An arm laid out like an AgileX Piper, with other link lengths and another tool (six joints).
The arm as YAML. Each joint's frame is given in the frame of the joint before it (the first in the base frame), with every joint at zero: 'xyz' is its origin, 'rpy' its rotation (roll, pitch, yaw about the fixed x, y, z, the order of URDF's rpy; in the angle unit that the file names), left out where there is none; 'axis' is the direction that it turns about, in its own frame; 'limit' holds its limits. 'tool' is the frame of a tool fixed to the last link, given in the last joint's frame.
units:
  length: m
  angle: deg
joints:
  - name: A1
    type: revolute
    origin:
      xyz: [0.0, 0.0, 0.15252]
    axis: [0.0, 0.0, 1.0]
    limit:
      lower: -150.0
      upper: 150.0
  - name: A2
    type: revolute
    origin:
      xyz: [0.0, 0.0, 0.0]
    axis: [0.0, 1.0, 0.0]
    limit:
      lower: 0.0
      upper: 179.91
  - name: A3
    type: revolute
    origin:
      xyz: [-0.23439, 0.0, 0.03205]
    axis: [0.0, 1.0, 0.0]
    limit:
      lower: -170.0
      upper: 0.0
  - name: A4
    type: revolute
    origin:
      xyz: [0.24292, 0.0, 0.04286]
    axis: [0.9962, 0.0, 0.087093]
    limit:
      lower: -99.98
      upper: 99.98
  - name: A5
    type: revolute
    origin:
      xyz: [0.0, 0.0, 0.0]
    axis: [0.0, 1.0, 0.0]
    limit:
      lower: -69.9
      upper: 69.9
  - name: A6
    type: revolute
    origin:
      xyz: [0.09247, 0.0, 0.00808]
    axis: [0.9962, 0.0, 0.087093]
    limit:
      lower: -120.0
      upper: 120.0
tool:
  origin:
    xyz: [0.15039, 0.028, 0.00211]
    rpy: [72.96, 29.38, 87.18]
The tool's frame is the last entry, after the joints.
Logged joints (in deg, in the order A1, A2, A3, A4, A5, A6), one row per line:
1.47 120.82 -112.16 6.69 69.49 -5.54
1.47 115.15 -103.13 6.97 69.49 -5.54
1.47 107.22 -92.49 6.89 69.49 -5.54
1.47 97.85 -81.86 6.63 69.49 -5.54
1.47 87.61 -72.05 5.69 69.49 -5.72
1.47 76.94 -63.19 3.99 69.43 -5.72
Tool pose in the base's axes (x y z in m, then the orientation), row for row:
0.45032 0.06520 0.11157 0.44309 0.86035 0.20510 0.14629
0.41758 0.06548 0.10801 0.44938 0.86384 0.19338 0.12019
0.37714 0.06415 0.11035 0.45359 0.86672 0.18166 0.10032
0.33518 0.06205 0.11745 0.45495 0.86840 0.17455 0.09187
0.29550 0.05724 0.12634 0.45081 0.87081 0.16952 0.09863
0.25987 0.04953 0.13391 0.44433 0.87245 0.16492 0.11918
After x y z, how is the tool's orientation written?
As a quaternion, x y z w.
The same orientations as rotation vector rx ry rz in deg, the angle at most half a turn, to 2 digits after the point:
73.09 141.92 33.83
75.23 144.61 32.37
76.81 146.77 30.76
77.42 147.78 29.70
76.41 147.61 28.73
74.43 146.14 27.62

